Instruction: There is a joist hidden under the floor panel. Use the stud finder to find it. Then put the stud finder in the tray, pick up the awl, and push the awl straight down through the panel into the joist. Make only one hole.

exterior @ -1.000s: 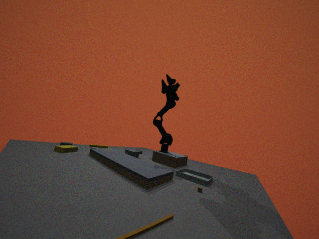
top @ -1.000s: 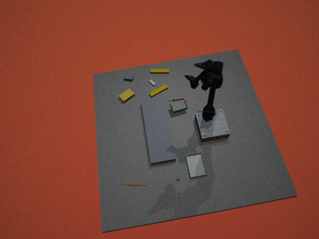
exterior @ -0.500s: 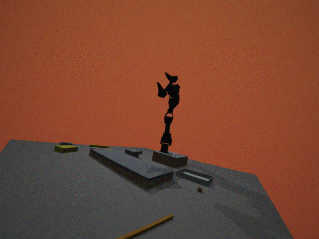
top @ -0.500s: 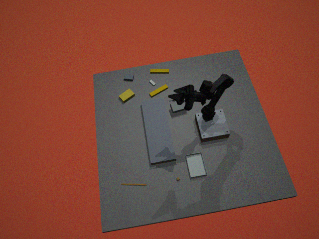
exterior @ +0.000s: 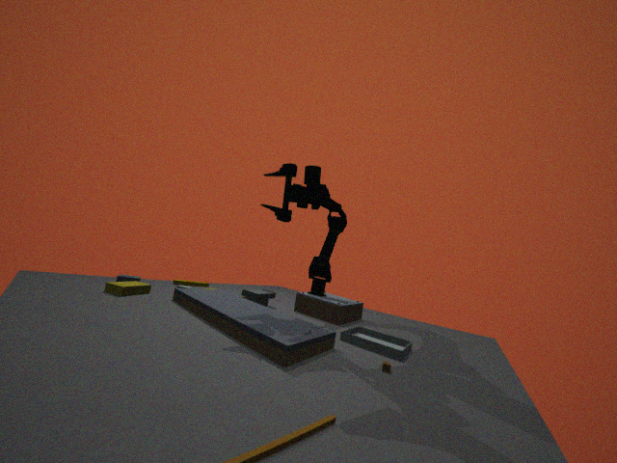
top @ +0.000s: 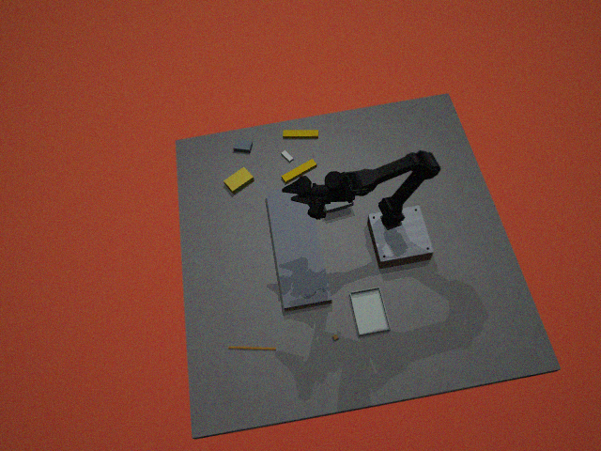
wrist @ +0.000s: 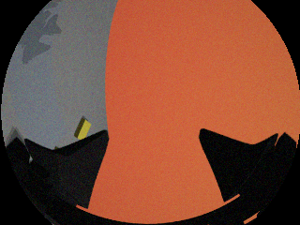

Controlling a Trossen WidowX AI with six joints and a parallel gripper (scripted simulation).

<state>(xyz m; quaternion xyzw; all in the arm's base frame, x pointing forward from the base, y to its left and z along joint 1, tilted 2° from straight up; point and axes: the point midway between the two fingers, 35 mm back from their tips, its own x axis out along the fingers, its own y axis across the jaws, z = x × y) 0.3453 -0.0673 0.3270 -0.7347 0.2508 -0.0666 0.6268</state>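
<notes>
The stud finder is 240 mm behind my gripper tip, 110 mm to the right of it and 380 mm below it. Also, from my gripper tip: orange cube (10 mm behind, 410 mm to the left, 390 mm below); then awl (230 mm behind, 200 mm to the right, 390 mm below); then tray (160 mm behind, 360 mm to the left, 380 mm below).
</notes>
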